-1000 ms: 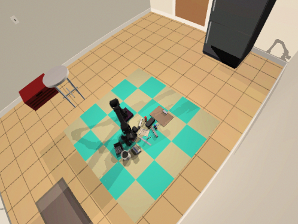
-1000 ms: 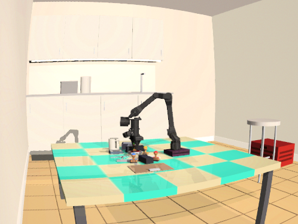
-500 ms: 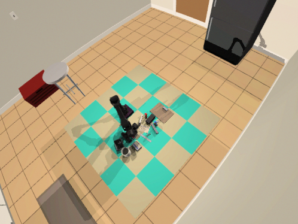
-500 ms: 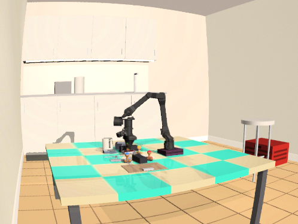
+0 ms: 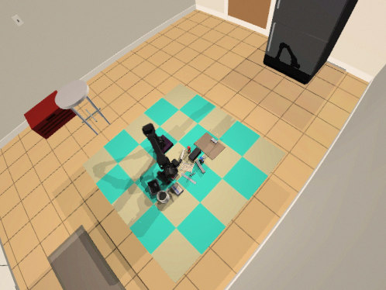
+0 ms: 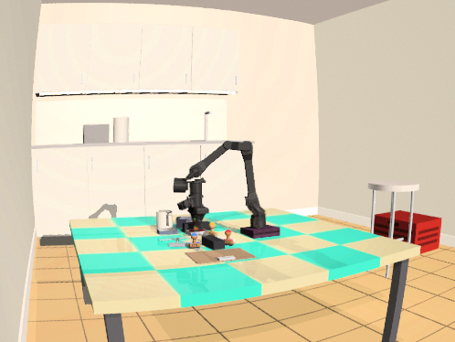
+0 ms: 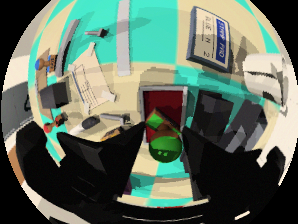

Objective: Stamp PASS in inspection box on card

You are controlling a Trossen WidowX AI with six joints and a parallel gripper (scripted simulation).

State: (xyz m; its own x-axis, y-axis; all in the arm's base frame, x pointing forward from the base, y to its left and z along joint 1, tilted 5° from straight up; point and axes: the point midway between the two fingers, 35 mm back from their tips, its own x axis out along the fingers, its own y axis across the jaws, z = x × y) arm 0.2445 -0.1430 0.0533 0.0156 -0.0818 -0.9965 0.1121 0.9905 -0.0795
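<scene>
Right now my gripper tip is 30 mm above the ink pad. From my gripper tip the other things lie so: ruler 130 mm ahead, 60 mm to the left, 40 mm below; then green-knobbed stamp right at my gripper tip; then orange-knobbed stamp 40 mm behind, 80 mm to the left, 20 mm below.
</scene>
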